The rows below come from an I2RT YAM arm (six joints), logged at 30 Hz.
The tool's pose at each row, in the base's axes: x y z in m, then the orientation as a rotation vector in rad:
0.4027, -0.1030, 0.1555, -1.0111, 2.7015, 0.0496
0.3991, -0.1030, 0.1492, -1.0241, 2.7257, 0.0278
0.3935, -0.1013, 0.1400, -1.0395, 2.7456, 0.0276
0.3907, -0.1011, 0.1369, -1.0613, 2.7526, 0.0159
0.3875, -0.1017, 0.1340, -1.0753, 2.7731, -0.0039
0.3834, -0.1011, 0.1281, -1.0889, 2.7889, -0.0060
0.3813, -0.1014, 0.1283, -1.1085, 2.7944, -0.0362
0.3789, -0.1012, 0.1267, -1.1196, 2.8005, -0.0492
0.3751, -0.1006, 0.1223, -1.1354, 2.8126, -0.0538
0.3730, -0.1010, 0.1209, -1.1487, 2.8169, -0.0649
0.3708, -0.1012, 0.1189, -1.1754, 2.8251, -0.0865
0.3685, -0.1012, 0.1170, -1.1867, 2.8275, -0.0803
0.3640, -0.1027, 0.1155, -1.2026, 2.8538, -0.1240
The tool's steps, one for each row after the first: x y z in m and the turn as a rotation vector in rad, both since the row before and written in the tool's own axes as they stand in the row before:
0.0042, 0.0027, 0.0053, 0.0043, 0.0305, -0.0040
0.0050, 0.0055, 0.0080, -0.0087, 0.0225, -0.0048
0.0025, 0.0022, 0.0025, 0.0012, 0.0158, -0.0127
0.0032, 0.0019, 0.0022, 0.0034, 0.0272, -0.0049
0.0035, 0.0036, 0.0052, -0.0062, 0.0187, -0.0048
0.0017, 0.0012, -0.0005, 0.0133, 0.0186, -0.0123
0.0018, 0.0019, 0.0013, 0.0039, 0.0122, -0.0060
0.0028, 0.0034, 0.0039, -0.0041, 0.0168, -0.0071
0.0019, 0.0013, 0.0012, 0.0029, 0.0109, -0.0076
0.0019, 0.0015, 0.0018, 0.0054, 0.0216, -0.0152
0.0017, 0.0018, 0.0017, -0.0065, 0.0041, -0.0062
0.0043, 0.0023, 0.0011, 0.0131, 0.0399, -0.0047

